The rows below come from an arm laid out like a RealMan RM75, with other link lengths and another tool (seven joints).
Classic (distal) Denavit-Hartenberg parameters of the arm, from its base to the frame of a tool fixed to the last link. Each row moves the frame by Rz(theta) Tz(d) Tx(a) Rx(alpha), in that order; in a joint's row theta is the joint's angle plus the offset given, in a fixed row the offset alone. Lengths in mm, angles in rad.
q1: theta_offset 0; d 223.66; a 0; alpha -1.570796
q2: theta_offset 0; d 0; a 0; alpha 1.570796
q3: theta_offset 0; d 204.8; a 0; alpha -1.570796
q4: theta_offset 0; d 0; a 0; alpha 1.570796
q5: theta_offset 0; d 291.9; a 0; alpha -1.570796
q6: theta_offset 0; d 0; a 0; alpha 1.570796
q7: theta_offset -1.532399; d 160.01; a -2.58; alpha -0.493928
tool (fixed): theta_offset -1.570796; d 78.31; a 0; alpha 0
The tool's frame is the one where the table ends.
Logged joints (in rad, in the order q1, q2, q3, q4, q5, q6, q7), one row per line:
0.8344 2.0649 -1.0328 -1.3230 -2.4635 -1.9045 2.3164
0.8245 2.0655 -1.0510 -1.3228 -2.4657 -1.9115 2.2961
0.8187 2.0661 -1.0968 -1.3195 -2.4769 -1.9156 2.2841
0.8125 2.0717 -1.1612 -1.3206 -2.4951 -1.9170 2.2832
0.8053 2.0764 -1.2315 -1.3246 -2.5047 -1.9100 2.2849
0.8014 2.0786 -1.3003 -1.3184 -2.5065 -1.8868 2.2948
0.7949 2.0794 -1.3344 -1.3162 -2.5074 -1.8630 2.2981
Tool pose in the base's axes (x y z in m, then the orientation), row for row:
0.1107 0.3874 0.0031 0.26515 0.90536 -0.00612 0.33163
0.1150 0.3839 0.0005 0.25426 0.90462 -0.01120 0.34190
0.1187 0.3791 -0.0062 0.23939 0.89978 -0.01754 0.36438
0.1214 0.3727 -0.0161 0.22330 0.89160 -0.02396 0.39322
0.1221 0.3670 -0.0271 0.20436 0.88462 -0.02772 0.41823
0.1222 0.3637 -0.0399 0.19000 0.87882 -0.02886 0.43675
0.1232 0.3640 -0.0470 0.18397 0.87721 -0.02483 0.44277
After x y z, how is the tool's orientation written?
As a quaternion, x y z w.
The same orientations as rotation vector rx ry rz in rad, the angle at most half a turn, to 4 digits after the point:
0.6930 2.3661 -0.0160
0.6612 2.3524 -0.0291
0.6158 2.3147 -0.0451
0.5667 2.2627 -0.0608
0.5126 2.2191 -0.0695
0.4726 2.1860 -0.0718
0.4564 2.1760 -0.0616

